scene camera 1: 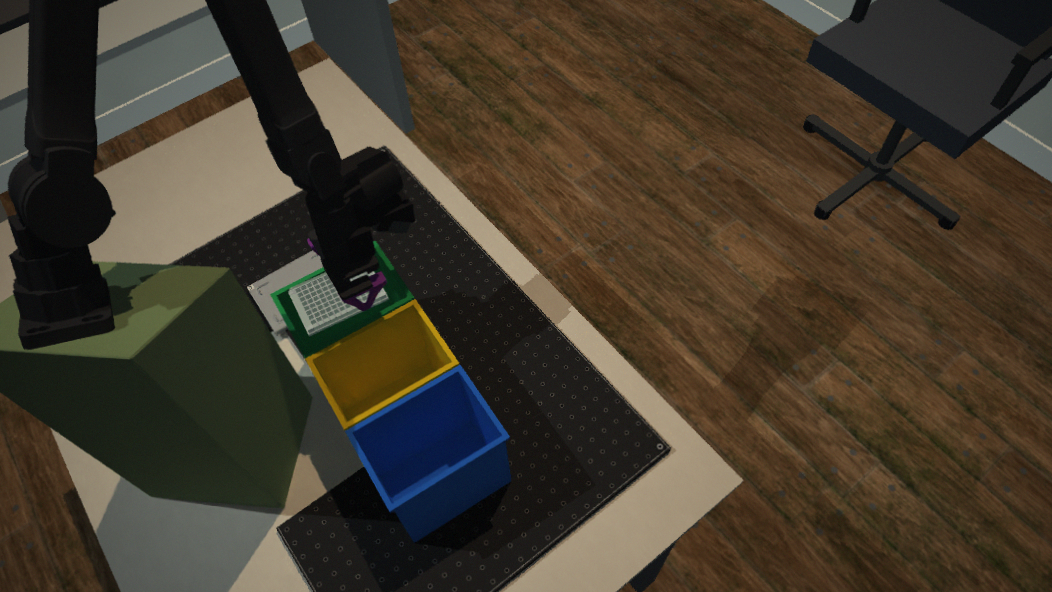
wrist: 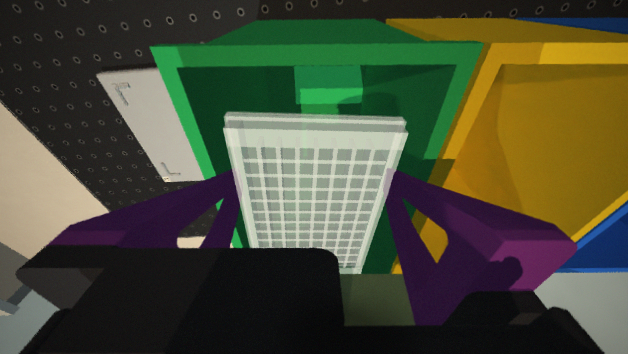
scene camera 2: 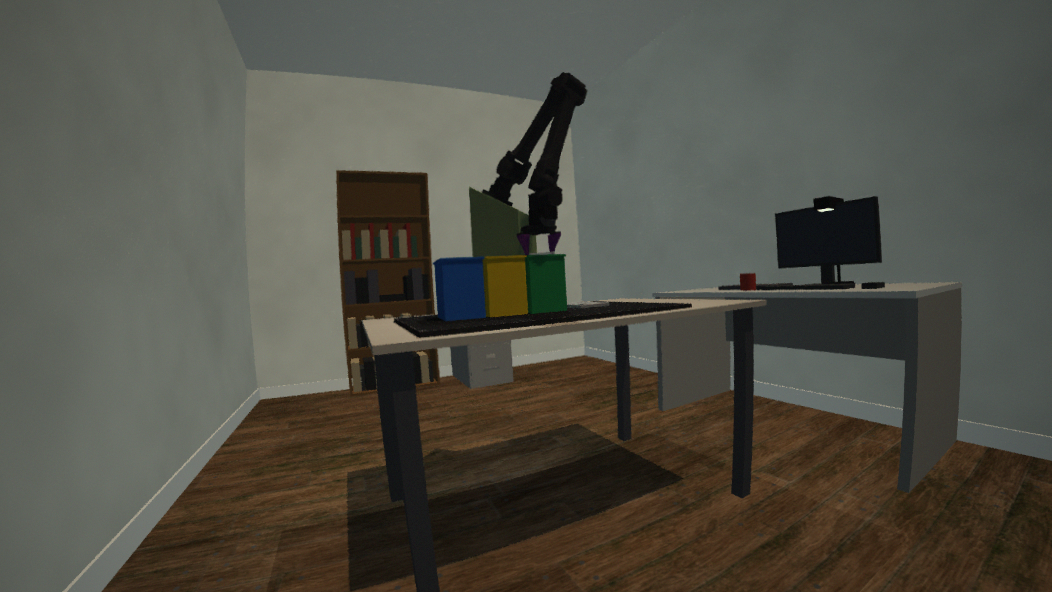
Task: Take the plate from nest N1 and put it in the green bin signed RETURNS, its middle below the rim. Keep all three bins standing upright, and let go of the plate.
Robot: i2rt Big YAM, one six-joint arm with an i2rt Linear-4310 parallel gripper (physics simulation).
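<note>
A pale gridded plate (scene camera 1: 316, 300) (scene camera 2: 543, 254) (wrist: 315, 195) is level between my purple fingers, inside the outline of the green bin's mouth. In scene camera 2 its edge shows at about rim height. The green bin (scene camera 1: 327, 340) (scene camera 2: 546, 287) (wrist: 315, 55) stands upright; its RETURNS sign does not show. My gripper (scene camera 1: 343, 270) (scene camera 2: 539, 248) (wrist: 312, 177) is shut on the plate's long sides, over the bin. A light grey nest board (scene camera 1: 267, 298) (wrist: 145, 122) lies beside the green bin, partly hidden by it; I cannot read its label.
A yellow bin (scene camera 1: 382, 368) (scene camera 2: 506, 287) (wrist: 555, 115) stands against the green one, and a blue bin (scene camera 1: 448, 497) (scene camera 2: 460, 288) (wrist: 600, 260) stands beyond it, both upright. They stand on a black perforated mat (scene camera 1: 625, 434). The arm's green pedestal (scene camera 1: 213, 397) (scene camera 2: 491, 228) is close by.
</note>
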